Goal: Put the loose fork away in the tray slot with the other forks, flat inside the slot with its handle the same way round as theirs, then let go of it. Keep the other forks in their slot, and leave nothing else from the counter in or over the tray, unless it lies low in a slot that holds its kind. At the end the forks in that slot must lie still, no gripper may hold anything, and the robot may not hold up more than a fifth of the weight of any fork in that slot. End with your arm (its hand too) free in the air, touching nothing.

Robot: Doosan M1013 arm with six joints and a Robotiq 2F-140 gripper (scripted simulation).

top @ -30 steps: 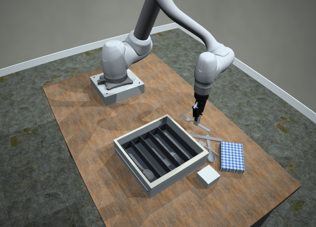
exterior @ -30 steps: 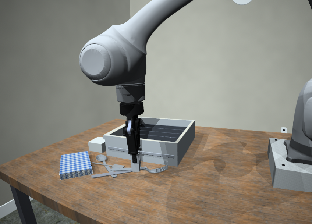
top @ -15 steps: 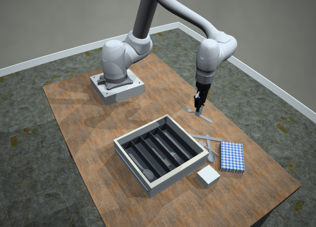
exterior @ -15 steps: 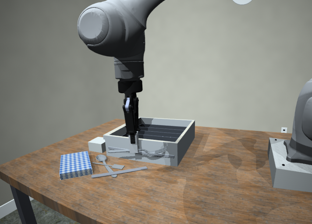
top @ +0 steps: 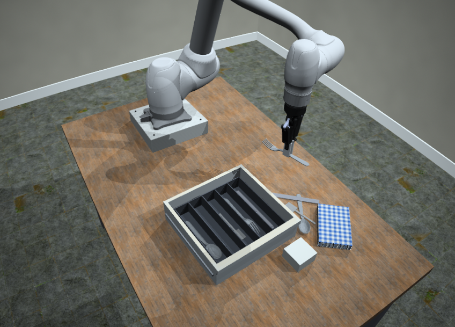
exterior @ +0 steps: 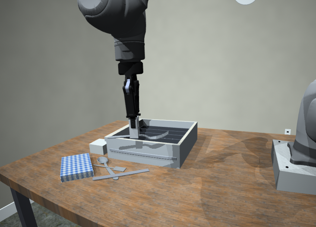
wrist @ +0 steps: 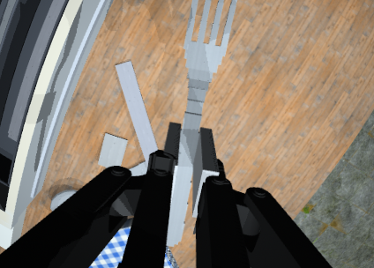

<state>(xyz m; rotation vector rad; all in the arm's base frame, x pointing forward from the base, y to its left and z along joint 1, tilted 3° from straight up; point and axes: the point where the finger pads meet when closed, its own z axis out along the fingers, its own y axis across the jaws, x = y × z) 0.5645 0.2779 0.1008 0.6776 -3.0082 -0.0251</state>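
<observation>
Right now the tray is 290 mm to the right of my hand, 150 mm below it and 100 mm ahead of it. Round my hand: checked napkin stack (270 mm ahead, 180 mm below, 50 mm to the left); then white block (320 mm ahead, 170 mm below, 140 mm to the right).
</observation>
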